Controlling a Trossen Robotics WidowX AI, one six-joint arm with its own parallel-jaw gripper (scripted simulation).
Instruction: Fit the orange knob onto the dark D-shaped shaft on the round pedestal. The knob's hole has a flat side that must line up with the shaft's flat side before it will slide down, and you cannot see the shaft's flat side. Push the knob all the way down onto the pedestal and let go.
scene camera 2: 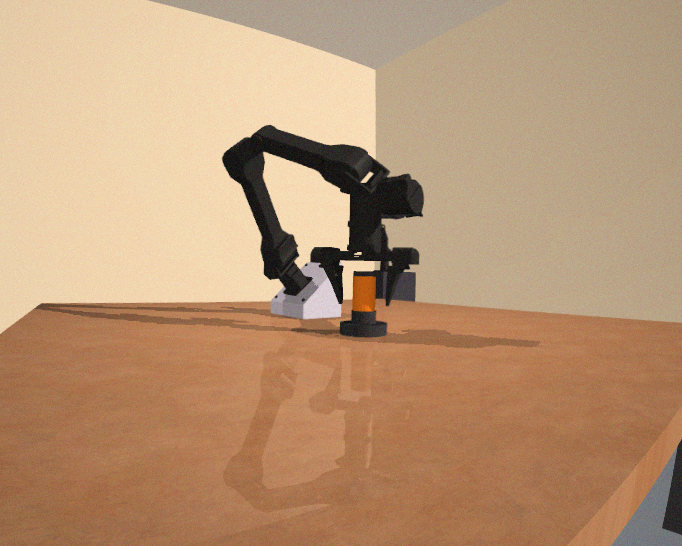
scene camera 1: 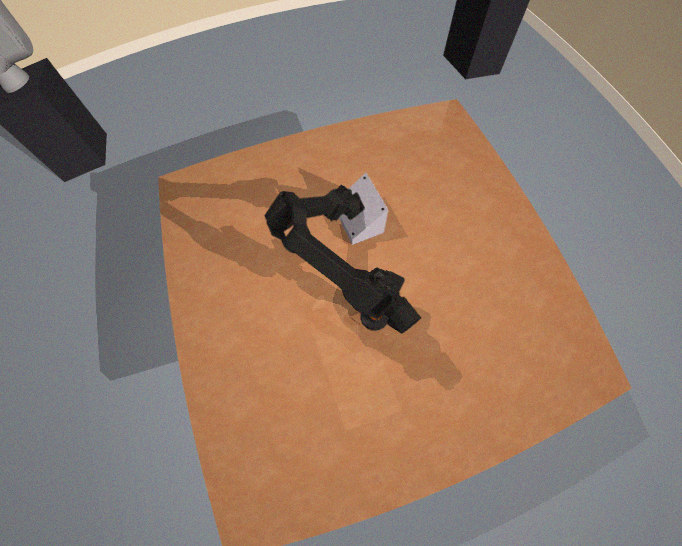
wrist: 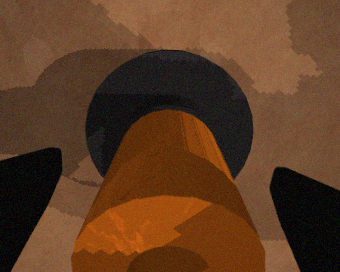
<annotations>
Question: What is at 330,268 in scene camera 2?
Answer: My gripper.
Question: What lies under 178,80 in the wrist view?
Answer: A dark round pedestal.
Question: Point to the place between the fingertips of my gripper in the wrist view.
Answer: At 168,169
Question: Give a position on an orange knob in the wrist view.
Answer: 168,193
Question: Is my gripper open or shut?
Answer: Open.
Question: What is my gripper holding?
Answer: Nothing.
</annotations>
